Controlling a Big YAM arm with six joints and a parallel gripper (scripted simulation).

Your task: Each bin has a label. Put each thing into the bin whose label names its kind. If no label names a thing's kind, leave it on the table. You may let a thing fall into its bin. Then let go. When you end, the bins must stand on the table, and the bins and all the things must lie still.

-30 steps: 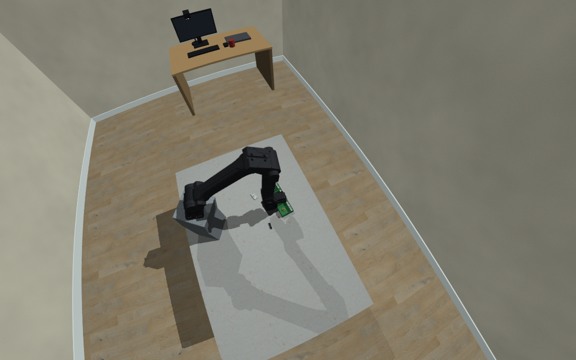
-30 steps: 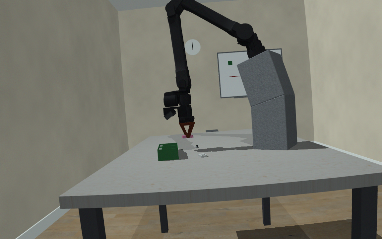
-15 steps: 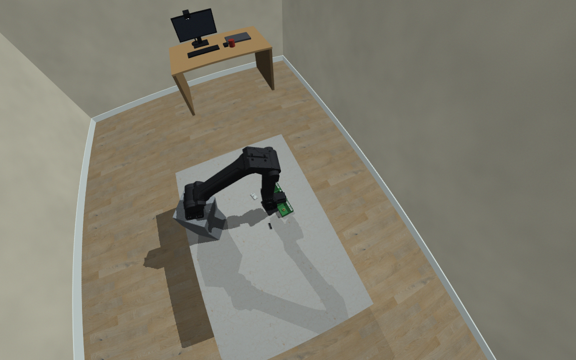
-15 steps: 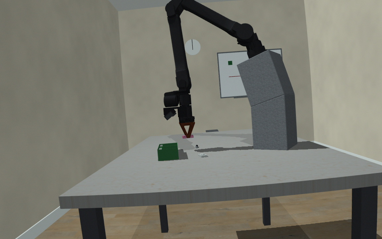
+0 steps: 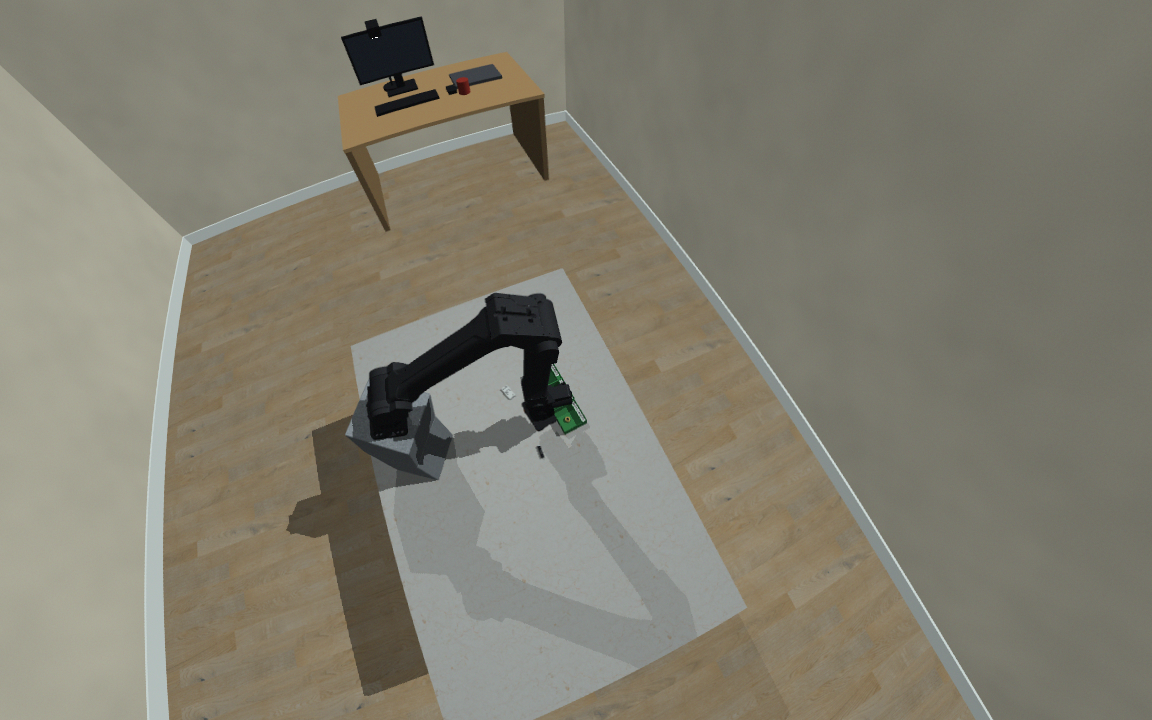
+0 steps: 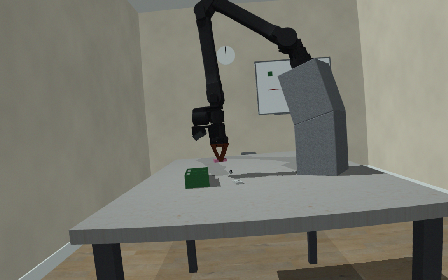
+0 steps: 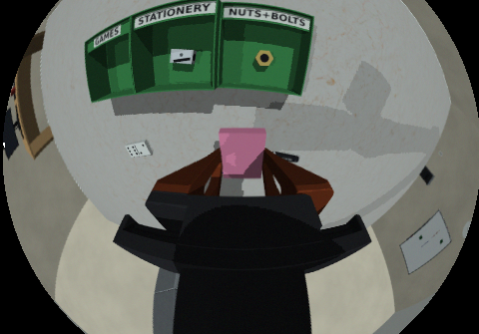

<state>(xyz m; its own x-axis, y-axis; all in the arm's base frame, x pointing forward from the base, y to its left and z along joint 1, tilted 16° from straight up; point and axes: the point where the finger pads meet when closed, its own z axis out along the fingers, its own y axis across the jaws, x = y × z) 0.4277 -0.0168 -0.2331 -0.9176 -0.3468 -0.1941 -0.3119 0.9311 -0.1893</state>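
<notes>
Now: the pink eraser right at my hand. From my hand the other things lie so: grey-white piece 9 cm to the left, 7 cm ahead, 6 cm below; then brass nut 9 cm ahead, 6 cm below, 1 cm to the left; then black battery 8 cm to the right, 7 cm below, 2 cm behind.
</notes>
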